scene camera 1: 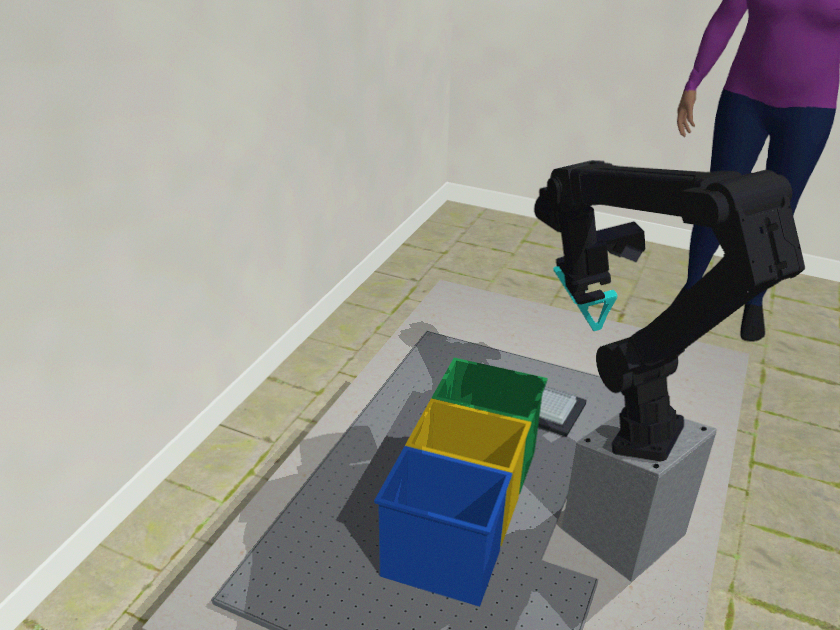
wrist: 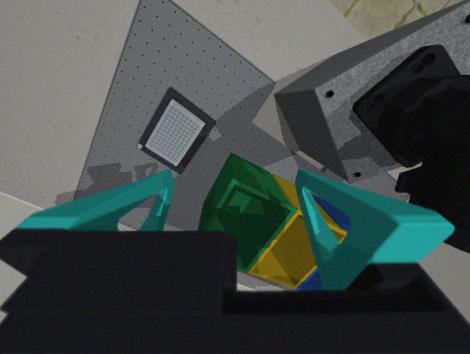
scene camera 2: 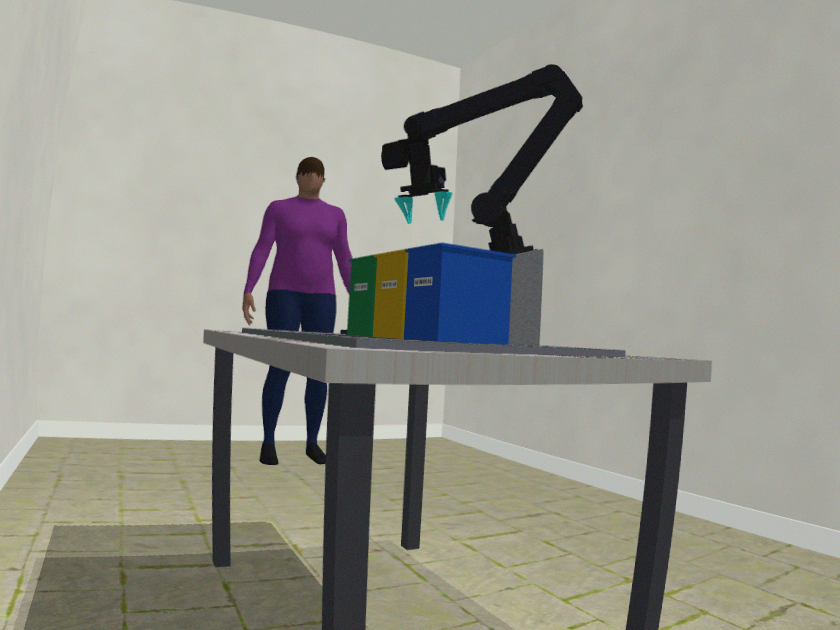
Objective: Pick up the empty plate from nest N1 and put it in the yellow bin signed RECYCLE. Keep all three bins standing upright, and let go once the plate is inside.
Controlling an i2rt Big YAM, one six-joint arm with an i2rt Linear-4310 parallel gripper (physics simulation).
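Places are measured from the arm's base along level axes (x ahead, y left, z up), in metres.
Pixels of known places: gripper, fingertip midpoint: [scene camera 1: 587,316] [wrist: 234,176] [scene camera 2: 425,222]; arm's base, link origin: [scene camera 1: 648,438] [wrist: 411,113].
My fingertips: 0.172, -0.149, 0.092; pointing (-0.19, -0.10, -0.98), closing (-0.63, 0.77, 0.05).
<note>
Ahead of a thing's pixels: the offset from my fingertips to its top centre, as dx, dy, dz. Level surfaces: height alone.
The white plate {+0.094, -0.084, -0.281} [scene camera 1: 559,405] [wrist: 176,132], with a grid of small wells, lies flat in a dark nest frame {+0.094, -0.084, -0.292} [scene camera 1: 559,429] [wrist: 171,93]; the nest's label is not legible. The yellow bin {+0.097, +0.251, -0.127} [scene camera 1: 474,434] [scene camera 2: 390,305] [wrist: 285,250] stands upright between the green bin {+0.121, +0.122, -0.127} [scene camera 1: 498,389] [scene camera 2: 361,308] [wrist: 250,220] and the blue bin {+0.072, +0.379, -0.127} [scene camera 1: 434,549] [scene camera 2: 474,298] [wrist: 334,212], both upright. Signs are too small to read surely. My gripper [scene camera 1: 587,313] [scene camera 2: 426,221] [wrist: 234,176] is open and empty, high above the bins' rims. The plate is hidden behind the bins in scene camera 2.
The arm's grey pedestal [scene camera 1: 610,508] [scene camera 2: 527,298] [wrist: 310,120] stands beside the bins and the nest. A dark perforated board {dz -0.307} [scene camera 1: 305,576] [wrist: 150,45] lies under the bins and nest. A person [scene camera 1: 773,135] [scene camera 2: 305,244] stands beyond the table [scene camera 2: 515,369].
</note>
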